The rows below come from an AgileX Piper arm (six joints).
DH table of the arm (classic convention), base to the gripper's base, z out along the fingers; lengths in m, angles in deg. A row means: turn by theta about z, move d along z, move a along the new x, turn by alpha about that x. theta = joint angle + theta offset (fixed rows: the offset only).
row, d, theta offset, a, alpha
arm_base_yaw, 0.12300, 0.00, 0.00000, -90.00
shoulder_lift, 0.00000, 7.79, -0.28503, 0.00
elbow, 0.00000, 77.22, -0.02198, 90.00
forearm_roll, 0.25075, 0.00, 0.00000, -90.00
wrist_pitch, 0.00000, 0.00, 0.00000, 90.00
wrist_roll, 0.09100, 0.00, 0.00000, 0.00
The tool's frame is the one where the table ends.
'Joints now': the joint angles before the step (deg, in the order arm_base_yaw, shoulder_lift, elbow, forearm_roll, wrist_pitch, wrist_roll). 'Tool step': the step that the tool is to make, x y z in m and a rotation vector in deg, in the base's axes. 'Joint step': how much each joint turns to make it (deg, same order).
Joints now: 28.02 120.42 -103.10 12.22 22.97 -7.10
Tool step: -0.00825 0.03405 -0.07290 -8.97 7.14 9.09
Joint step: 3.55 7.78 0.00 1.71 3.74 -8.06
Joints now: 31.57 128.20 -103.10 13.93 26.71 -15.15
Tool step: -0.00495 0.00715 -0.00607 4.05 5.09 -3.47
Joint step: 0.69 0.62 0.00 3.10 1.03 4.60
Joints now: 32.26 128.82 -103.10 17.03 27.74 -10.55
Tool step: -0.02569 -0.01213 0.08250 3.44 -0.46 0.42
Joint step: 0.00 -10.45 0.00 0.27 8.19 2.57
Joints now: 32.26 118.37 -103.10 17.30 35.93 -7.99
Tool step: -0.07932 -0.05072 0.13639 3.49 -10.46 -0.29
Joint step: 0.44 -22.33 4.58 -5.75 6.63 3.99
